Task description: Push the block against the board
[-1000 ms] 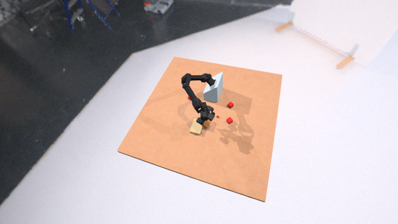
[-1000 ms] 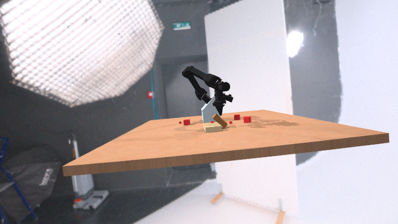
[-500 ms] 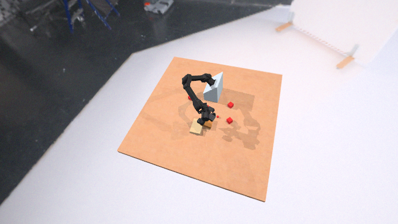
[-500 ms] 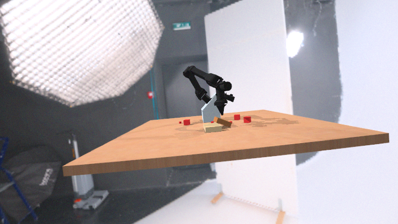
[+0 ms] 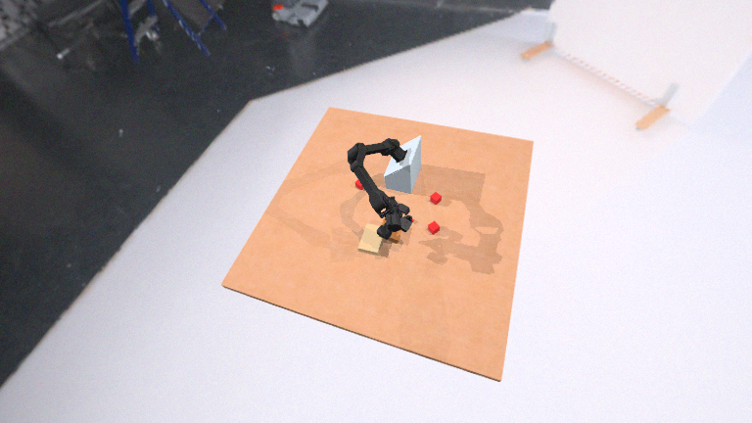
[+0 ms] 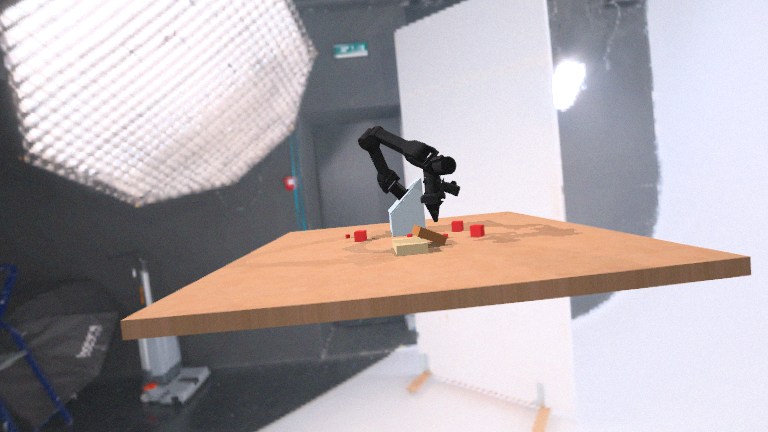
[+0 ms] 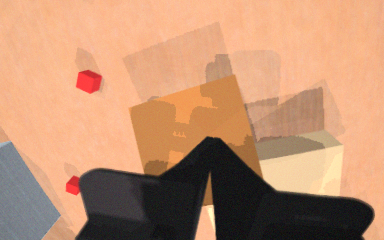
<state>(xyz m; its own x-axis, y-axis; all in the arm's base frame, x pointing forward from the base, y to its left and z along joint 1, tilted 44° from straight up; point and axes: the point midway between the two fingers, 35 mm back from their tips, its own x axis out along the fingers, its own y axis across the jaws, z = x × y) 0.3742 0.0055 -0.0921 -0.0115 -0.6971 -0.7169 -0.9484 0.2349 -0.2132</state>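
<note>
The square block lies 2 cm behind my gripper tip, 3 cm to the right of it and 4 cm below it. From my gripper tip the other things lie so: board (4 cm ahead, 10 cm to the right, 6 cm below).
</note>
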